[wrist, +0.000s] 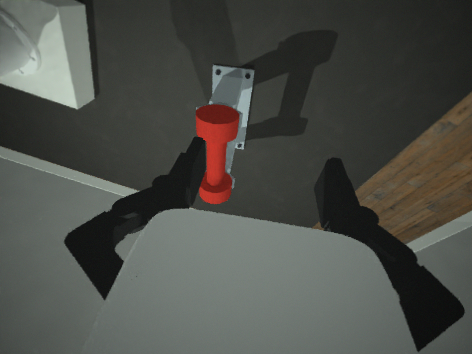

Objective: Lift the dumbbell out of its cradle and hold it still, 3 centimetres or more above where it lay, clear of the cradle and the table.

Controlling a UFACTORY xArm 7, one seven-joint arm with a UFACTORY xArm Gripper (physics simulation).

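Frame: origin at the arm's base, x up, y back, z right, level; millimetres.
Seen in the pictures: gripper, fingertip midpoint: (pixel 262 163); arm's base, origin of the base link: (pixel 6 41).
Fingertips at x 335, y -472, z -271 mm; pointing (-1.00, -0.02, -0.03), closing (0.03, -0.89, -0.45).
Pixels of each thing's top centre, then the offset from my fingertips to it. "*": a spot on its surface instead. Level surfaces: height alone.
- red dumbbell, middle of its top: (pixel 212 170) dx -164, dy -11, dz +172 mm
- light grey cradle, surface spot: (pixel 244 107) * dx -409, dy -35, dz +137 mm
- dark table top, its level: dx -417 mm
A red dumbbell (pixel 216 160) lies in its cradle left of the middle of the wrist view, its larger-looking end toward the top and the other end toward the bottom. The light grey cradle (pixel 244 107) shows behind and beside it, with a flat base plate with screw holes; the dumbbell hides part of it. My gripper (pixel 262 163) is open, with nothing between its fingers. The left fingertip shows right beside the dumbbell's bar and overlaps the edge of its upper end; the right fingertip is far to the right of the dumbbell. Whether the left finger touches the dumbbell I cannot tell.
A white block-like base (pixel 77 60) with a rounded white part stands at the top left. The dark table top (pixel 135 130) carries shadows of the cradle, dumbbell and arm. A wooden floor (pixel 430 165) shows beyond its edge at the right.
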